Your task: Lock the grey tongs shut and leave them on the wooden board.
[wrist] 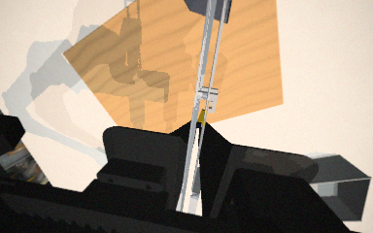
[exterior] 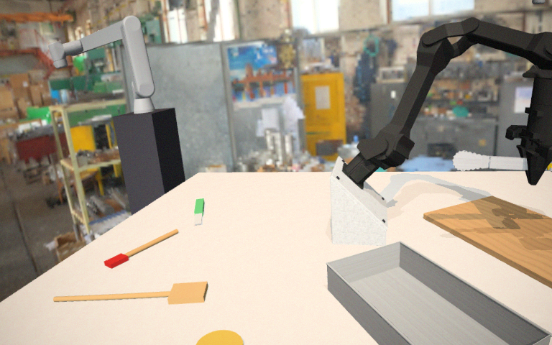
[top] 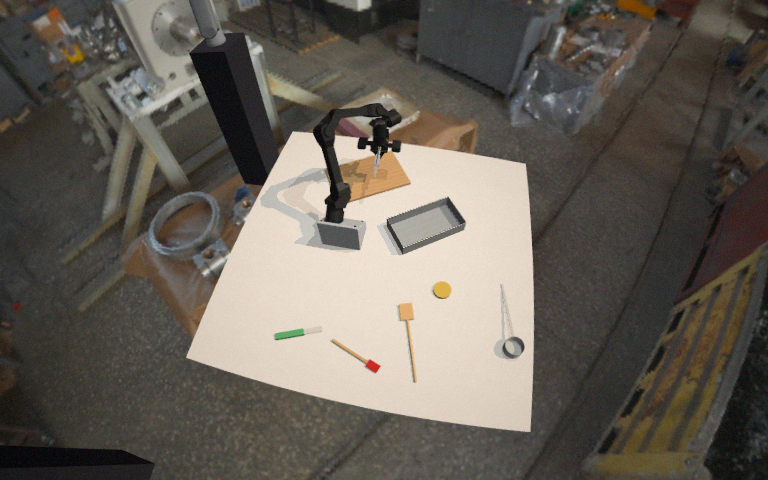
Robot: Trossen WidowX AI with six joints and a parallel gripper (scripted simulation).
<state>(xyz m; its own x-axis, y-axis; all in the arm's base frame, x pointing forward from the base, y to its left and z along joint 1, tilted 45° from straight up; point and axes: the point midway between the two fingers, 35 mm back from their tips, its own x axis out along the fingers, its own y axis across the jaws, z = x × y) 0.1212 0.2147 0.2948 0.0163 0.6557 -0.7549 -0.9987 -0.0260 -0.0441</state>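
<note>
Right now my gripper tip is 30 mm to the right of the small yellow mark and 40 mm below it. The rest, counted from my gripper tip: wooden board 60 mm behind, 10 mm to the left, 130 mm below; then yellow disc 340 mm ahead, 530 mm to the right, 130 mm below; then grey roasting tin 250 mm ahead, 240 mm to the right, 110 mm below.
</note>
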